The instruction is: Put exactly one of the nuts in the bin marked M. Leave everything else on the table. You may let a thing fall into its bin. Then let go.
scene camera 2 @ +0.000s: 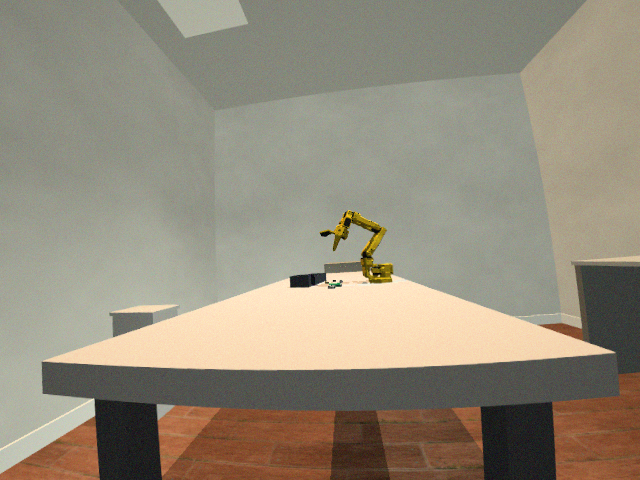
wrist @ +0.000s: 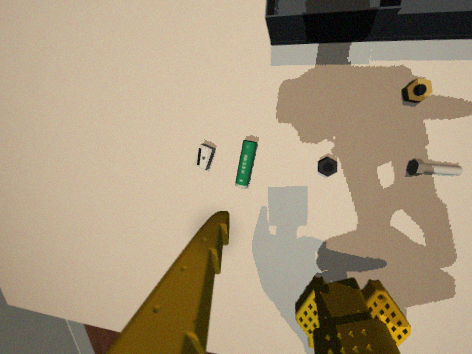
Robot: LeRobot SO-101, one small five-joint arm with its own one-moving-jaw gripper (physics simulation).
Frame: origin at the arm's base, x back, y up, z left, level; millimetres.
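Where they show: hand, tool point: [scene camera 2: 334, 250] [wrist: 228, 223]; arm's base, link origin: [scene camera 2: 375, 282] [wrist: 345, 297].
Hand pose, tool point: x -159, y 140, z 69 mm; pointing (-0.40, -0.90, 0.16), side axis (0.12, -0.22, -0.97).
Each offset is from my tool point to the top centre of the thing. Level surfaces: height alone.
A brass nut {dz -125, dx -48, dy -132 mm} [wrist: 417, 91] lies at the upper right of the wrist view, near the bins. A black hex nut {dz -55, dx +8, dy -132 mm} [wrist: 327, 166] lies right of centre. The dark bins {dz -145, dx -126, dy -94 mm} [scene camera 2: 300, 281] [wrist: 360, 29] stand at the top edge of the wrist view; that view cuts them off and the M label does not show. My gripper [scene camera 2: 329, 241] hangs high above the table, open and empty. In the wrist view its one notched jaw [wrist: 187, 272] shows, pointing up from the lower left; the moving jaw is out of the picture. The nuts are too small to tell apart in the scene view.
A green battery {dz +24, dx -2, dy -126 mm} [scene camera 2: 336, 284] [wrist: 246, 164] and a white sharpener {dz +70, dx -15, dy -129 mm} [wrist: 205, 156] lie left of the black nut. A bolt {dz -140, dx +18, dy -127 mm} [wrist: 437, 168] lies to its right. The arm's yellow base [scene camera 2: 381, 272] [wrist: 350, 302] stands on the table {dy -140 mm} [scene camera 2: 330, 330].
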